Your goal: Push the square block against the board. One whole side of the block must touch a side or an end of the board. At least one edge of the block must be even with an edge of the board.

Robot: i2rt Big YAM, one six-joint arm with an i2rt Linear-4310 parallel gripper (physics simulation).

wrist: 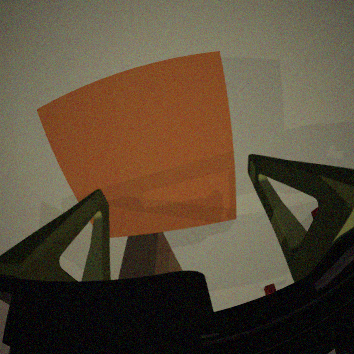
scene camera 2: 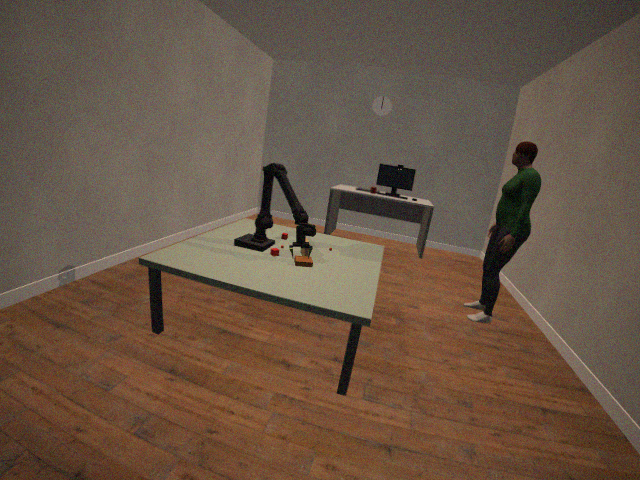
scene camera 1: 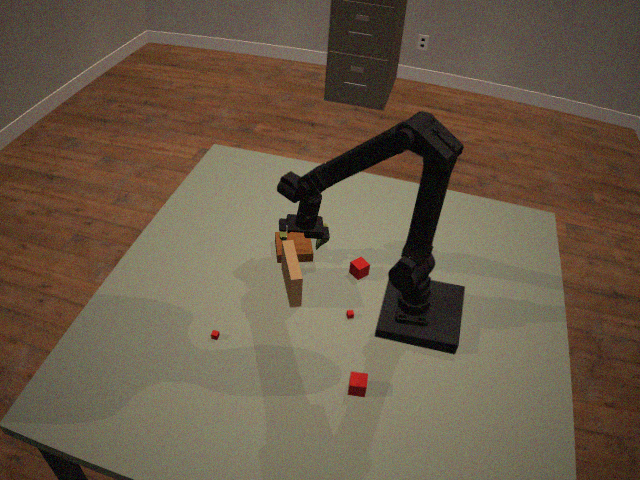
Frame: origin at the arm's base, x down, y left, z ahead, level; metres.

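Seen in the pictures: gripper, fingertip midpoint: (wrist: 176, 179) (scene camera 2: 300, 258) (scene camera 1: 300, 247); arm's base at its link origin: (scene camera 2: 259, 240) (scene camera 1: 412, 307).
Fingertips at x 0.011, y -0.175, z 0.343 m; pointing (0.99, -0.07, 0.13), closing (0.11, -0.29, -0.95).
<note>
Offsets run from my fingertips to a thing's top centre.
The square block {dy -0.009, dx -0.005, dz +0.021 m} (scene camera 1: 297, 246) (scene camera 2: 303, 261) (wrist: 165, 145), orange-brown, lies flat on the table. The board {dy +0.141, dx -0.079, dz -0.006 m} (scene camera 1: 292, 263) (wrist: 141, 254), light wood, stands on its long narrow edge, nearer scene camera 1. Its far end overlaps the block's front left part in that view; I cannot tell whether they touch. In the wrist view part of the board shows beyond the block's lower edge. My gripper (scene camera 1: 302, 238) (wrist: 176, 179) is open and points down over the block, with nothing between the fingers. In the wrist view the left finger overlaps the block's corner and the right finger is beside the block.
A larger red cube {dy +0.041, dx -0.015, dz -0.183 m} (scene camera 1: 359, 268) (scene camera 2: 275, 252) lies right of the block, and another {dy +0.439, dx -0.015, dz -0.234 m} (scene camera 1: 357, 383) lies near the front. Small red cubes {dy +0.212, dx +0.009, dz -0.182 m} (scene camera 1: 349, 313) {dy +0.366, dx +0.009, dz +0.140 m} (scene camera 1: 215, 334) lie right and left of the board's near end. The arm's black base (scene camera 1: 421, 316) stands at the right.
</note>
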